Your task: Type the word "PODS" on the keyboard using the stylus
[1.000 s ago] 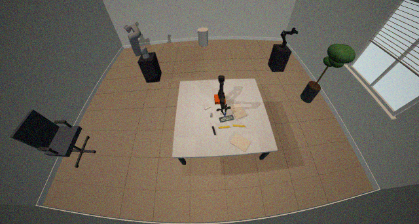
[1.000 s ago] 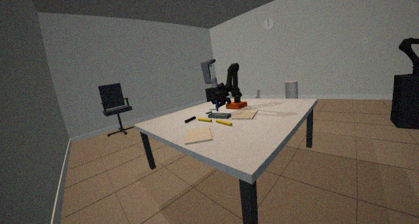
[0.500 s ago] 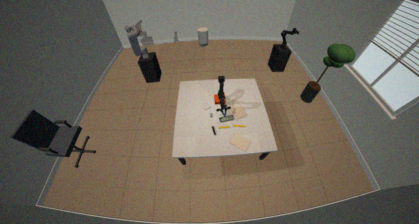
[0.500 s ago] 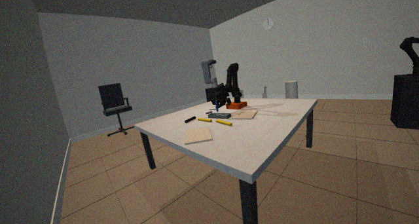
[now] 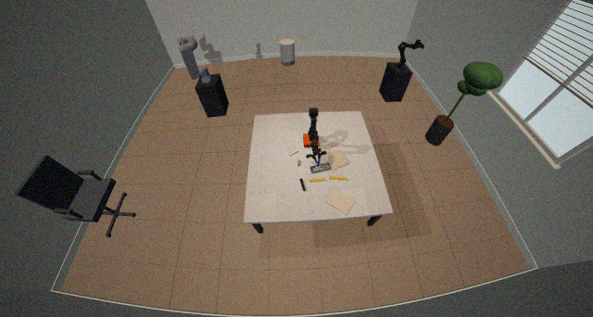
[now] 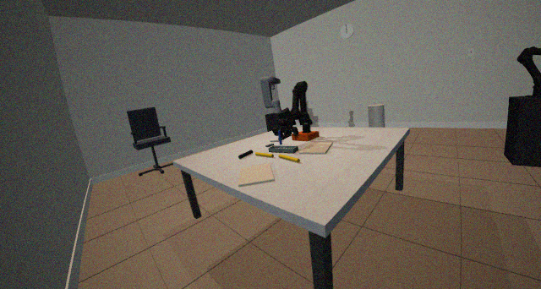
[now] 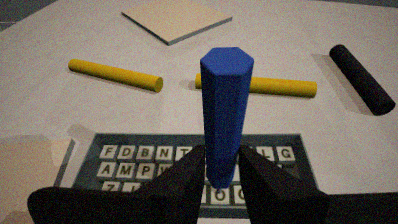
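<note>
Now: the blue stylus 20 mm below my gripper tip. The rest, counted from my gripper tip: tan pad: 370 mm ahead, 150 mm to the left, 70 mm below; then black rod: 170 mm ahead, 160 mm to the right, 60 mm below.
</note>
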